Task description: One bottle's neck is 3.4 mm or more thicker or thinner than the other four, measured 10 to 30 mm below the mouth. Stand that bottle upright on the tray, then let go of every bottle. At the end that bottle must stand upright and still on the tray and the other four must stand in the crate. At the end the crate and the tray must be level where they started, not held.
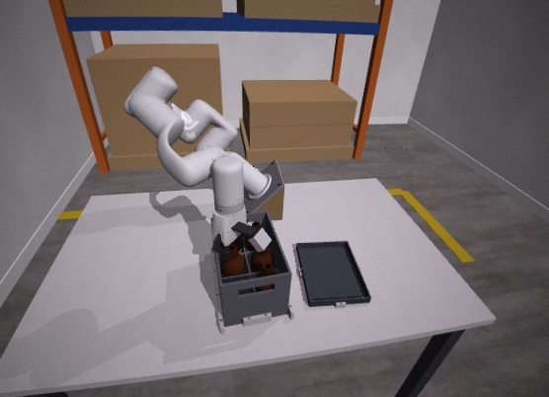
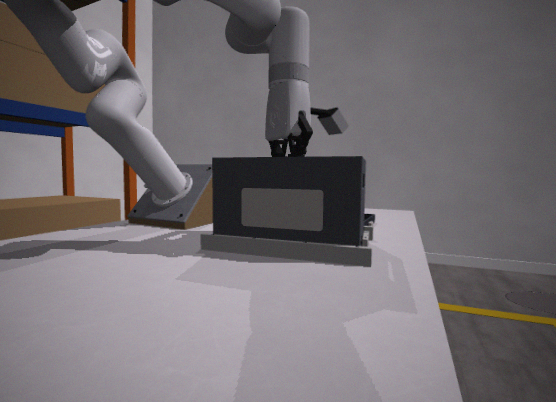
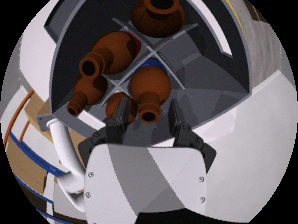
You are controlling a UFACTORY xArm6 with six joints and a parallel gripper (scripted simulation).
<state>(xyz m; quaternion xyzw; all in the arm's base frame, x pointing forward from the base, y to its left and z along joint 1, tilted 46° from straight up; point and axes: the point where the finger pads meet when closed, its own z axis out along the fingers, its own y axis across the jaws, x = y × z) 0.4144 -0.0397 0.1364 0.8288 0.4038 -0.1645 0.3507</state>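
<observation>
The dark grey crate is 4 cm to the left of my hand and 7 cm below it. Round my hand: glass bottle (10 cm behind, 8 cm to the left, 7 cm below); dark tray (1 cm behind, 32 cm to the left, 15 cm below).
</observation>
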